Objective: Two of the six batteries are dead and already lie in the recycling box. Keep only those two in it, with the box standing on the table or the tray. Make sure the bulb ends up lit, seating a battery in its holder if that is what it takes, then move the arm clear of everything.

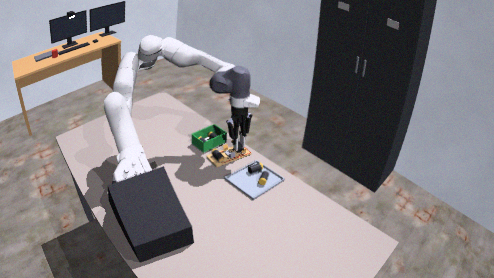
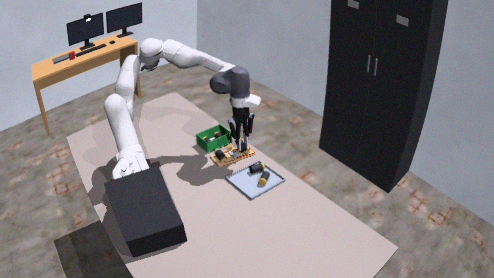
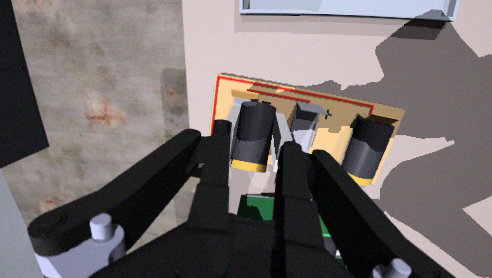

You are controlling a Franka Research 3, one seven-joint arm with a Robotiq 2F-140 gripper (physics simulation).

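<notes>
My gripper [image 1: 240,148] [image 2: 243,148] [image 3: 255,122] points down over the circuit board and is shut on a black battery with a yellow end [image 3: 254,131], at one end of the board. The orange circuit board [image 1: 215,162] [image 2: 218,162] [image 3: 325,96] lies on the table. A second battery [image 1: 217,154] [image 2: 220,154] [image 3: 369,147] lies at the board's other end. The green recycling box [image 1: 202,145] [image 2: 207,144] [image 3: 259,207] stands beside the board with batteries inside. Two more batteries [image 1: 255,168] [image 1: 264,178] [image 2: 257,168] [image 2: 264,178] lie on the tray. I cannot tell whether the bulb is lit.
The light blue tray [image 1: 242,184] [image 2: 242,184] [image 3: 350,10] lies beside the board. A big black block [image 1: 152,210] [image 2: 145,207] stands near the arm's base. A tall black cabinet [image 1: 340,100] [image 2: 355,105] stands beyond the table. A wooden desk [image 1: 65,61] [image 2: 82,65] with monitors stands at the back left.
</notes>
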